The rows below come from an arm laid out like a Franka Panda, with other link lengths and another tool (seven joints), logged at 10 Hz.
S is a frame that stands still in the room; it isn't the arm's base.
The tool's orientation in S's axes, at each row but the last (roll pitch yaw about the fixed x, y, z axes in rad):
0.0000, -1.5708, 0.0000
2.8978, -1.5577, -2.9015
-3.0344, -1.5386, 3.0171
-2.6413, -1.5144, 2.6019
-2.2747, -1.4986, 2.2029
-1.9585, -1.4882, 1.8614
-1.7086, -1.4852, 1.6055
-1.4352, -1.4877, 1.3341
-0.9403, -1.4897, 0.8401
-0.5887, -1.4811, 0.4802
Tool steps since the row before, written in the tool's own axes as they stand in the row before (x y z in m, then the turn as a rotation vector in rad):
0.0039, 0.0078, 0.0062, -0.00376, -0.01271, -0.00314
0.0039, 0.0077, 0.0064, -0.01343, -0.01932, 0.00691
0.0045, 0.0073, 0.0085, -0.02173, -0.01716, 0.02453
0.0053, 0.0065, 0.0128, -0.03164, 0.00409, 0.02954
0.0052, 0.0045, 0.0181, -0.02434, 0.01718, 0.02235
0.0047, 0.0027, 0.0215, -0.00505, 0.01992, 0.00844
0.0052, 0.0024, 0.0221, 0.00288, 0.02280, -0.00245
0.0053, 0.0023, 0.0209, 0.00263, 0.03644, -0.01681
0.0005, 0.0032, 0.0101, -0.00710, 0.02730, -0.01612
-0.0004, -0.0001, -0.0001, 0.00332, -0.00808, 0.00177
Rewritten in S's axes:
-0.0062, 0.0078, 0.0039, 0.00314, -0.01271, -0.00376
-0.0064, 0.0077, 0.0038, -0.00681, -0.01925, -0.01358
-0.0085, 0.0075, 0.0042, -0.02412, -0.01682, -0.02244
-0.0128, 0.0071, 0.0045, -0.02779, 0.00431, -0.03316
-0.0179, 0.0061, 0.0041, -0.01998, 0.01726, -0.02626
-0.0212, 0.0051, 0.0038, -0.00633, 0.02017, -0.00682
-0.0218, 0.0051, 0.0047, 0.00478, 0.02259, 0.00097
-0.0205, 0.0048, 0.0053, 0.02042, 0.03464, -0.00056
-0.0097, 0.0042, 0.0008, 0.01832, 0.02504, -0.00963
0.0001, -0.0001, -0.0004, -0.00235, -0.00769, 0.00384

